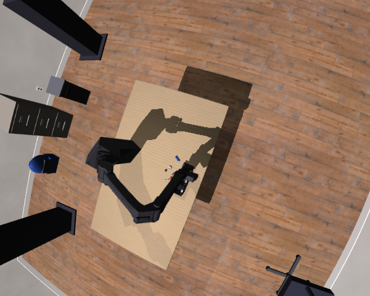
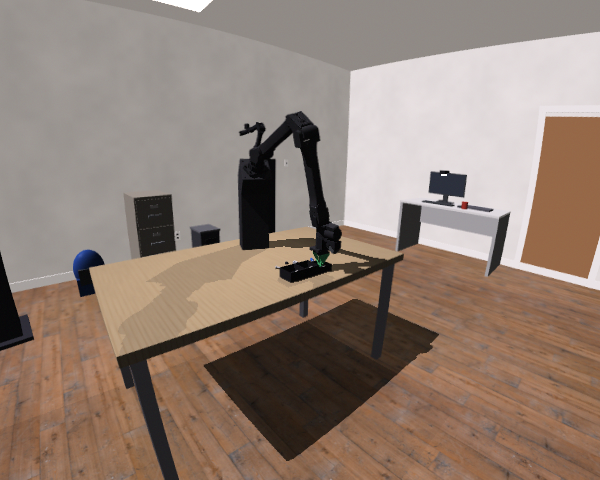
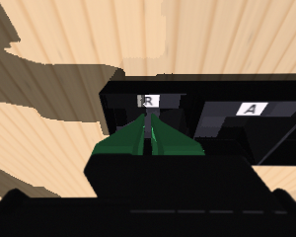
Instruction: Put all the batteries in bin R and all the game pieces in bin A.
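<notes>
The red die is 120 mm behind my hand, 100 mm to the right of it and 20 mm below it. Round my hand: black bolt: 100 mm behind, 50 mm to the right, 20 mm below; blue battery: 100 mm behind, 70 mm to the left, 20 mm below; black divided bin: 20 mm behind, 80 mm to the right.
</notes>
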